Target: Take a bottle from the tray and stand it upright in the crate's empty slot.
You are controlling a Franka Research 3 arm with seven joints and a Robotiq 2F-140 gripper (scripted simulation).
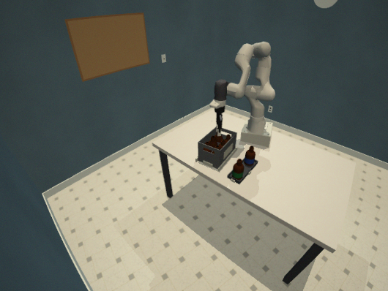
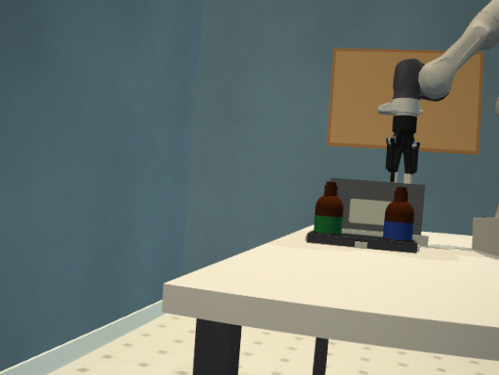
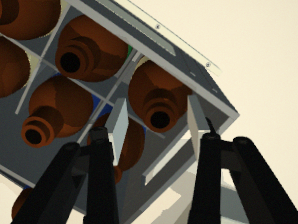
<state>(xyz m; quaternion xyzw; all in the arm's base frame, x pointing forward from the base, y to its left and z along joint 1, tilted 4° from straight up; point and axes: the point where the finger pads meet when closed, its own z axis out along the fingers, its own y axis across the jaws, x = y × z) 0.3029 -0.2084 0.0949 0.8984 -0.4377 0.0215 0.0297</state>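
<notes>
Right now my hand is 90 mm short of the grey crate, 90 mm above it and 40 mm to the right of it. The rest, counted from my hand: dark tray 290 mm to the left, 160 mm below, 140 mm ahead; then blue-labelled bottle 300 mm to the left, 90 mm below, 50 mm ahead; then green-labelled bottle 280 mm to the left, 230 mm ahead, 90 mm below.
</notes>
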